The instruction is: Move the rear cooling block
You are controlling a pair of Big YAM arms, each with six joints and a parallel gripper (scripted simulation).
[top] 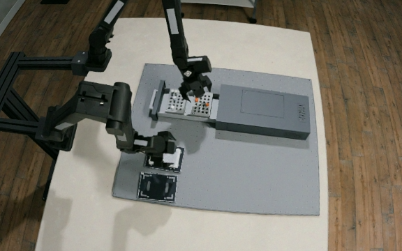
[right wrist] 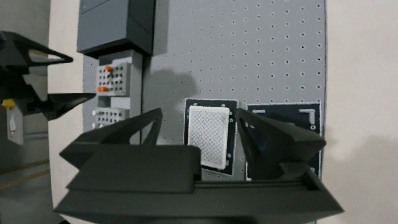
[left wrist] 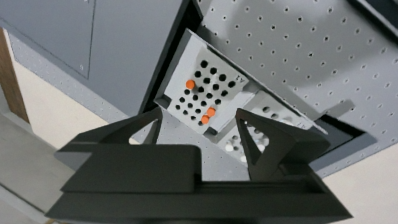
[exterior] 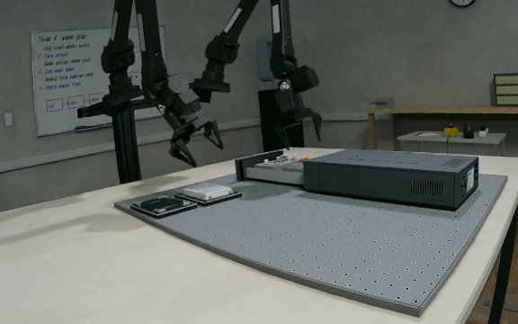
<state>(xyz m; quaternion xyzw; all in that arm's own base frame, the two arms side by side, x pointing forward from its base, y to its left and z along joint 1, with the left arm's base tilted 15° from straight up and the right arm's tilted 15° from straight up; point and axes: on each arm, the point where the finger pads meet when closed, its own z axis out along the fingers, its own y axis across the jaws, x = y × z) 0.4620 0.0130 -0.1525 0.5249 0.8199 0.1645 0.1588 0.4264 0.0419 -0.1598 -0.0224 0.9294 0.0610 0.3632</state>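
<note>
Right now my left hand is 10 mm short of the cooling block and 80 mm above it. From my left hand the other things lie so: cooler COLD: 120 mm ahead, 10 mm to the left, 70 mm below; then drawer: 70 mm behind, 10 mm to the right, 70 mm below; then white plate: 90 mm behind, 280 mm to the right, 90 mm below.
</note>
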